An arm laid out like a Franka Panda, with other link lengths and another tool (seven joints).
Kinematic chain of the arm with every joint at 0, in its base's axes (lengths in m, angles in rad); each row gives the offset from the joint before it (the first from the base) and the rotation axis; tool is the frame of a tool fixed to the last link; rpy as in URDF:
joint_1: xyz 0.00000 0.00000 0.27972 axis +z
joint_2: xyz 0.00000 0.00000 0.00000 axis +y
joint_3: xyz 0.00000 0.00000 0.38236 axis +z
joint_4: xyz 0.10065 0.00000 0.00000 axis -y
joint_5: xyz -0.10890 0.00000 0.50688 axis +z
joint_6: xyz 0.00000 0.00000 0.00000 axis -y
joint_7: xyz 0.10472 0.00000 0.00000 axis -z
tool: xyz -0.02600 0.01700 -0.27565 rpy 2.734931 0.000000 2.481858
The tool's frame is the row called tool.
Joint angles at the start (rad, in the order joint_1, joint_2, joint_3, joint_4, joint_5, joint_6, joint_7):
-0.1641 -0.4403 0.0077 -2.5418 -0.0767 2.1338 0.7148
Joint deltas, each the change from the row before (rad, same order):
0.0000 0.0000 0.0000 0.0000 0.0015 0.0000 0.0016
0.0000 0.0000 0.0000 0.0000 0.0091 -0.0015 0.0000
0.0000 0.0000 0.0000 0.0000 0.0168 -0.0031 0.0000
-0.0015 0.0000 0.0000 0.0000 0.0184 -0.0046 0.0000
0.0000 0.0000 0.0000 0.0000 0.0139 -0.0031 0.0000
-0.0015 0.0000 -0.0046 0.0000 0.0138 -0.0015 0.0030
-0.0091 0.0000 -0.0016 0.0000 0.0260 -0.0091 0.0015
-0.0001 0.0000 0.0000 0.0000 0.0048 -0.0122 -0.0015
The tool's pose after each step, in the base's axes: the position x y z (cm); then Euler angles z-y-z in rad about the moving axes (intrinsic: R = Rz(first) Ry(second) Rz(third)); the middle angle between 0 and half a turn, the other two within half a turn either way. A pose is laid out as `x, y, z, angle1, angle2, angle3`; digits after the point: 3 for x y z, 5 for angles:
52.065, -6.629, 23.193, -0.08380, 2.71195, 1.39525
52.058, -6.461, 23.190, -0.07126, 2.71280, 1.41420
52.039, -6.150, 23.185, -0.04786, 2.71445, 1.44945
51.979, -5.881, 23.172, -0.02310, 2.71706, 1.48871
51.953, -5.618, 23.170, -0.00301, 2.71837, 1.51854
51.952, -5.647, 23.194, 0.01228, 2.71749, 1.55250
51.775, -5.678, 23.176, 0.04174, 2.72189, 1.61234
51.464, -5.531, 23.071, 0.05663, 2.73279, 1.62945

